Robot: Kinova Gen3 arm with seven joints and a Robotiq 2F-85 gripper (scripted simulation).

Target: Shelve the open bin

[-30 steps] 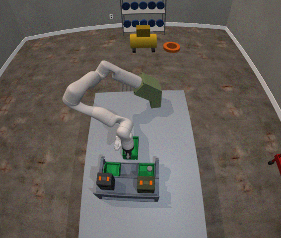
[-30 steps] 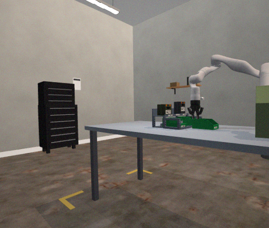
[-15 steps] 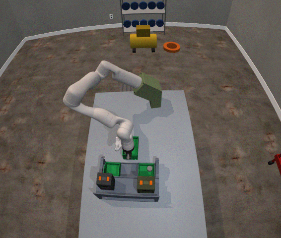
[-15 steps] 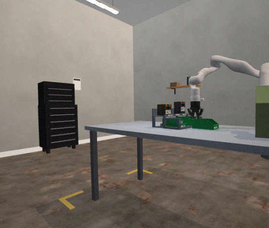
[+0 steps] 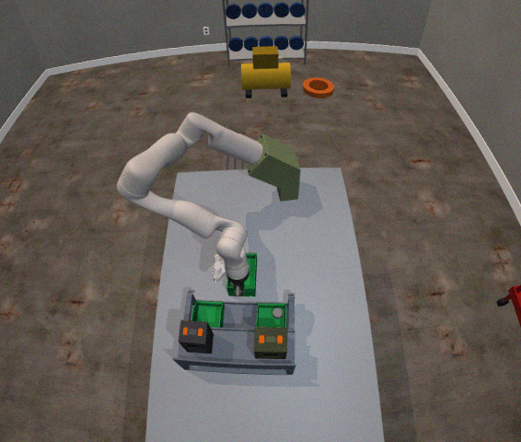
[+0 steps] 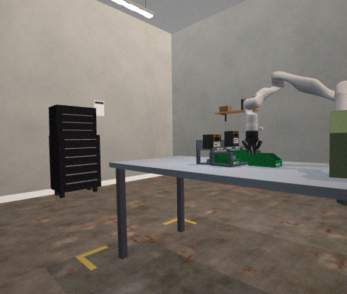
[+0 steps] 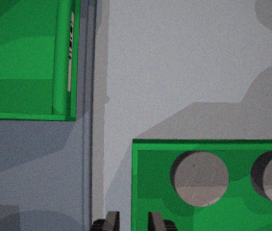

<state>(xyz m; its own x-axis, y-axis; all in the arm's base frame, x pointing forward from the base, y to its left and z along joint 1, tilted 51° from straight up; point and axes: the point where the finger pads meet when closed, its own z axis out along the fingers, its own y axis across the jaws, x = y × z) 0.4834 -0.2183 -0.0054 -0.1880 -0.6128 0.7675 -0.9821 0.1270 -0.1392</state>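
My hand is 150 mm short of the grey shelf, 30 mm to the left of it and 10 mm above it.
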